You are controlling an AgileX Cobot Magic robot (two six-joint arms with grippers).
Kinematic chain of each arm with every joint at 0, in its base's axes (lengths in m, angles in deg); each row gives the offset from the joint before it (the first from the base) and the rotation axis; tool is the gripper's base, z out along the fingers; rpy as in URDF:
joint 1: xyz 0 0 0.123 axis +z
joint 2: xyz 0 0 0 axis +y
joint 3: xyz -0.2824 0 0.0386 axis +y
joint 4: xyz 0.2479 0 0.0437 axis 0.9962 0 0.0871
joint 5: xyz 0 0 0 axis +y
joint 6: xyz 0.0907 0 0.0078 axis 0.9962 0 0.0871
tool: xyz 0 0 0 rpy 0 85 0
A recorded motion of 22 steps. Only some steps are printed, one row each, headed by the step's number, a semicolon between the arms.
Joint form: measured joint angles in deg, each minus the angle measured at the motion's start. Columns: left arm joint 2, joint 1, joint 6, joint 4, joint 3, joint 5; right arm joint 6, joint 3, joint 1, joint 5, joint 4, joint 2.
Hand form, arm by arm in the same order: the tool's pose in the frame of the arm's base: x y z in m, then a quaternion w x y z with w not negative. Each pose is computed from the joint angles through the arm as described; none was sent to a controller.
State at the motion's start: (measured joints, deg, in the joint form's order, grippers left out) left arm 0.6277 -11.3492 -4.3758 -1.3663 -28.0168 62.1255; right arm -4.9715 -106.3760 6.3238 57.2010 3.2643 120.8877
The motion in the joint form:
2: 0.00 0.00 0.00 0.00 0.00 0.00; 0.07 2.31 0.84 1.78 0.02 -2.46
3: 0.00 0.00 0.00 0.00 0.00 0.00; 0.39 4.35 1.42 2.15 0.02 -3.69
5: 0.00 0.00 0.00 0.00 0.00 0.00; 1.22 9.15 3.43 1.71 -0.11 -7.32
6: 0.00 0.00 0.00 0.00 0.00 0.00; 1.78 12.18 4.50 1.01 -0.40 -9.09
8: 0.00 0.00 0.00 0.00 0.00 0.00; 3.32 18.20 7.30 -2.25 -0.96 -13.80
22: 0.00 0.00 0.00 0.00 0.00 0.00; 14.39 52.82 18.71 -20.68 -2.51 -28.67
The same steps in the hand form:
2: -0.0033 -0.0013 0.2723 0.49561 0.05306 0.86318 -0.08047; 0.4488 0.0609 0.2493 0.18723 -0.09334 0.97739 0.03060
3: -0.0033 -0.0013 0.2723 0.49561 0.05306 0.86318 -0.08047; 0.4412 0.0645 0.2486 0.17687 -0.09566 0.97906 0.03175
5: -0.0033 -0.0013 0.2723 0.49561 0.05306 0.86318 -0.08047; 0.4222 0.0769 0.2530 0.16983 -0.10591 0.97915 0.03460
6: -0.0033 -0.0013 0.2723 0.49561 0.05306 0.86318 -0.08047; 0.4118 0.0827 0.2516 0.16470 -0.11089 0.97950 0.03418
8: -0.0033 -0.0013 0.2723 0.49561 0.05306 0.86318 -0.08047; 0.3893 0.0974 0.2577 0.18047 -0.12237 0.97523 0.03732
22: -0.0033 -0.0013 0.2723 0.49561 0.05306 0.86318 -0.08047; 0.2725 0.1281 0.1973 0.16294 -0.12932 0.97655 0.05551

